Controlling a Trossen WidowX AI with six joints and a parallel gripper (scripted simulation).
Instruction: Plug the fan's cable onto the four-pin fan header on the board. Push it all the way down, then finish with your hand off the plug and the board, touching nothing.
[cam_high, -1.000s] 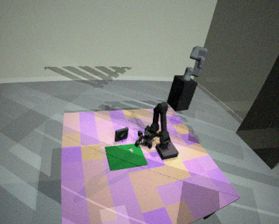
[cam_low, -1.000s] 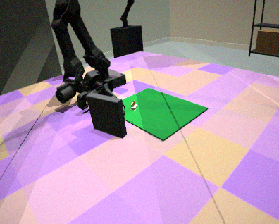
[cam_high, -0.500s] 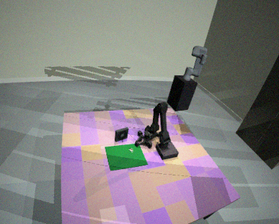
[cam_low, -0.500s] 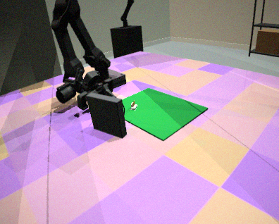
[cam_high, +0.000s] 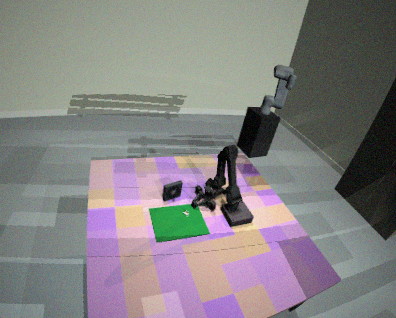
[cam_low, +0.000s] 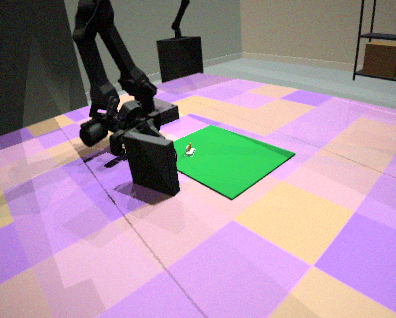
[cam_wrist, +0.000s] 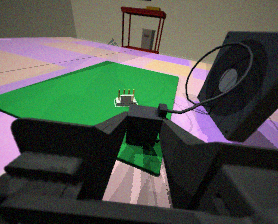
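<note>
Right now my gripper tip is 10 mm above the dark plug. Round my gripper tip: black fan block (100 mm ahead, 100 mm to the right, 20 mm above); then green board (130 mm ahead, 80 mm to the left, 50 mm below); then white four-pin header (60 mm ahead, 40 mm to the left, 30 mm below).
</note>
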